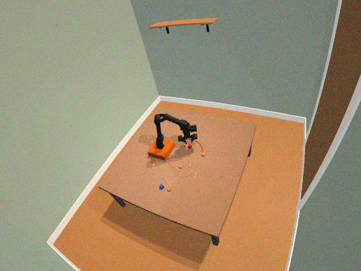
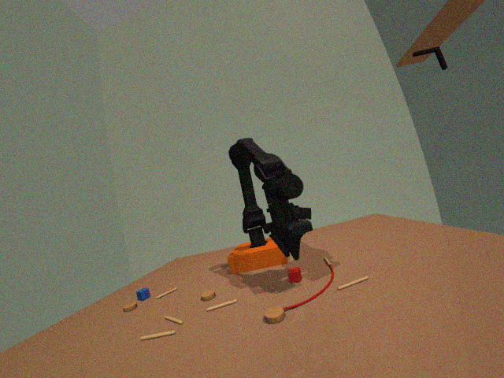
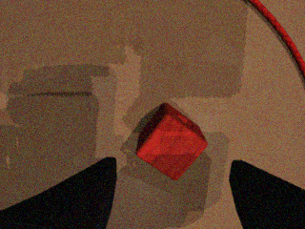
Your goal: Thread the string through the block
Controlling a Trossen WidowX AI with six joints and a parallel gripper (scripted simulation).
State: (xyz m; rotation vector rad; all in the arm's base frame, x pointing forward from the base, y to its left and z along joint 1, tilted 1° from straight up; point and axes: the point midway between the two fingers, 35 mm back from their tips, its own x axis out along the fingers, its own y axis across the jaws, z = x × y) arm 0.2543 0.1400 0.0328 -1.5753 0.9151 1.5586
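Right now the red block is 50 mm below my gripper tip. The rest, counted from my gripper tip: thin stick (70 mm behind, 90 mm to the left, 60 mm below); then blue cube (20 mm behind, 520 mm to the right, 40 mm below); then round wooden button (170 mm ahead, 40 mm to the right, 50 mm below).
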